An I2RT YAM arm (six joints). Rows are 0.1 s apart.
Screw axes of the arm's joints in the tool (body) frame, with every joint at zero. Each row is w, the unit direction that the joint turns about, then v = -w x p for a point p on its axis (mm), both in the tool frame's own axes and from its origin. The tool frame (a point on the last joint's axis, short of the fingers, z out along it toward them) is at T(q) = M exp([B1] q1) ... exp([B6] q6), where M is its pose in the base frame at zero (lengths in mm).
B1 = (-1, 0, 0, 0, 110.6, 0)
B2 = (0, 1, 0, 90.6, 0, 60)
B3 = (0, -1, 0, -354.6, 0, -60)
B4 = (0, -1, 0, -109.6, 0, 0)
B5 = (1, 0, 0, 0, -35.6, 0)
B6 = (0, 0, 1, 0, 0, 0)
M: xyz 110.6 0 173.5 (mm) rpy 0 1.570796 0 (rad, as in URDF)
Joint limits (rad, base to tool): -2.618..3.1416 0..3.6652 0..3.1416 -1.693..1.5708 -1.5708..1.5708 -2.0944..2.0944
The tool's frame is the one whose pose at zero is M.
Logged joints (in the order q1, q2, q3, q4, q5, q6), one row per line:
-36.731, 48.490, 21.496, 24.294, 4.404, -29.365
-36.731, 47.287, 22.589, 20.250, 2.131, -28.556
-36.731, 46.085, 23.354, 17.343, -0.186, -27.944
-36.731, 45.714, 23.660, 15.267, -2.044, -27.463
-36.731, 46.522, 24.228, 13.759, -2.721, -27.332
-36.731, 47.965, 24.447, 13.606, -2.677, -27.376
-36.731, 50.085, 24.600, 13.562, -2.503, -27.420
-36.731, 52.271, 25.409, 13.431, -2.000, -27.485
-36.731, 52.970, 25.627, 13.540, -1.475, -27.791
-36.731, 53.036, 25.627, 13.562, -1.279, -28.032
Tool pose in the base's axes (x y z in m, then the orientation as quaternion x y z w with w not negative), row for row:
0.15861, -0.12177, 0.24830, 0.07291, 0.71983, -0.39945, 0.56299
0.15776, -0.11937, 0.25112, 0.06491, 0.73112, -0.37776, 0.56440
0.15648, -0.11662, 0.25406, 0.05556, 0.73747, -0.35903, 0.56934
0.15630, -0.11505, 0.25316, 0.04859, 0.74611, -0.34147, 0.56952
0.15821, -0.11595, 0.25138, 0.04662, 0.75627, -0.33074, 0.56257
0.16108, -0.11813, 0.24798, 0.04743, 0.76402, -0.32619, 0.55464
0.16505, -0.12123, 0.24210, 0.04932, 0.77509, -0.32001, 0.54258
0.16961, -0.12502, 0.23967, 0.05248, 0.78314, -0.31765, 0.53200
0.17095, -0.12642, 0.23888, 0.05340, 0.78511, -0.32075, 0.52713
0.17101, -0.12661, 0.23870, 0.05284, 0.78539, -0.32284, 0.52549
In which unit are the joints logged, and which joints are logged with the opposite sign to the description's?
The joints are logged in degrees. Opposite sign: none.
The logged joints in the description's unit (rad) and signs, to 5 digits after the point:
-0.64108, 0.84631, 0.37518, 0.42401, 0.07686, -0.51252
-0.64108, 0.82531, 0.39425, 0.35343, 0.03719, -0.49840
-0.64108, 0.80433, 0.40760, 0.30269, -0.00325, -0.48771
-0.64108, 0.79786, 0.41294, 0.26646, -0.03567, -0.47932
-0.64108, 0.81196, 0.42286, 0.24014, -0.04749, -0.47703
-0.64108, 0.83715, 0.42668, 0.23747, -0.04672, -0.47780
-0.64108, 0.87415, 0.42935, 0.23670, -0.04369, -0.47857
-0.64108, 0.91230, 0.44347, 0.23442, -0.03491, -0.47970
-0.64108, 0.92450, 0.44728, 0.23632, -0.02574, -0.48504
-0.64108, 0.92565, 0.44728, 0.23670, -0.02232, -0.48925

